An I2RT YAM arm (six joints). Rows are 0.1 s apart.
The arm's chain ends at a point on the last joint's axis. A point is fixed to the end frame.
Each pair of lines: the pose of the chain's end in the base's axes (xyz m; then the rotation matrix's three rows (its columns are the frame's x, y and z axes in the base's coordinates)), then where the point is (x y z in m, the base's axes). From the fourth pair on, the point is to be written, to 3 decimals.
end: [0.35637 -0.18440 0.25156], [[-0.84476 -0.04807 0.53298], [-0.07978 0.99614 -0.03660], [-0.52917 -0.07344 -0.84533]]
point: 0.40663 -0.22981 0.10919
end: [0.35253 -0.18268 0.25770], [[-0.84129 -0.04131 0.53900], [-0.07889 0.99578 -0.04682], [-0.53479 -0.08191 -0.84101]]
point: 0.40356 -0.22957 0.11608
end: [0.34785 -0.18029 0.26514], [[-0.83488 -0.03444 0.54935], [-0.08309 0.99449 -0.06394], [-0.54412 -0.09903 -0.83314]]
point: 0.40040 -0.22983 0.12499
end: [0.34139 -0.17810 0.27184], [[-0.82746 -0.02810 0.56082], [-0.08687 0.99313 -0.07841], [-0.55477 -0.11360 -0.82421]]
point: 0.396 -0.230 0.133
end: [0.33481 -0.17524 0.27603], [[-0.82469 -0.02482 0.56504], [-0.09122 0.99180 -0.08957], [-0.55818 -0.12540 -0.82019]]
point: 0.390 -0.229 0.138
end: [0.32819 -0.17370 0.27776], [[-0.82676 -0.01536 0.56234], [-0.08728 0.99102 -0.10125], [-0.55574 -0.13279 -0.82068]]
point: 0.382 -0.229 0.140
